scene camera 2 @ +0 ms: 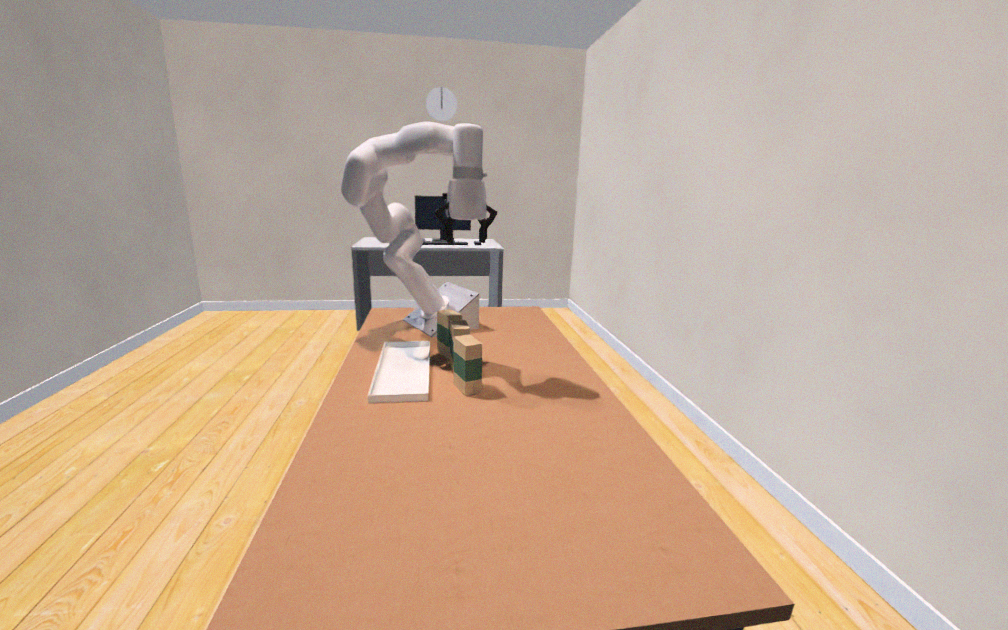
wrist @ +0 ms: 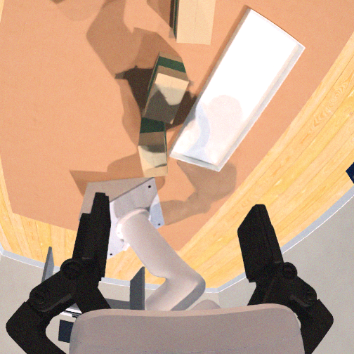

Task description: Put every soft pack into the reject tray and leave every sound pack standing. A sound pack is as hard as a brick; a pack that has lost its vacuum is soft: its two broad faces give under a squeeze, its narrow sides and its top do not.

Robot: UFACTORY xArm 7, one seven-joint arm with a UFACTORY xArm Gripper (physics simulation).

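Seen in the pictures: gripper, fingertip midpoint: (scene camera 2: 466,242); arm's base, link origin: (scene camera 2: 435,308).
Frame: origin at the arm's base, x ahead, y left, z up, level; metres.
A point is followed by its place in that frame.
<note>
Three tan packs with dark green bands stand upright in a loose row. The pack nearest the scene camera (scene camera 2: 467,365) {x 0.631, y 0.133, z 0.020 m} (wrist: 196,21) is partly cut off in the wrist view. The middle pack (scene camera 2: 460,331) {x 0.491, y 0.111, z 0.066 m} (wrist: 169,92) is partly hidden in the scene view. The far pack (scene camera 2: 445,338) {x 0.356, y 0.060, z -0.002 m} (wrist: 153,157) stands nearest the robot base. The white reject tray (scene camera 2: 399,398) {x 0.665, y -0.039, z -0.056 m} (wrist: 250,60) lies beside the row, with no pack in it. My gripper (scene camera 2: 466,240) {x 0.496, y 0.125, z 0.320 m} (wrist: 180,213) is open and empty, high above the packs and touching none. Softness cannot be seen.
The robot base (wrist: 155,212) stands at the table's far end, close behind the far pack. The brown table (scene camera 2: 475,482) {x 0.989, y 0.152, z -0.066 m} extends towards the scene camera. A desk (scene camera 2: 427,262) with a monitor (scene camera 2: 427,211) stands beyond the table by the back wall.
</note>
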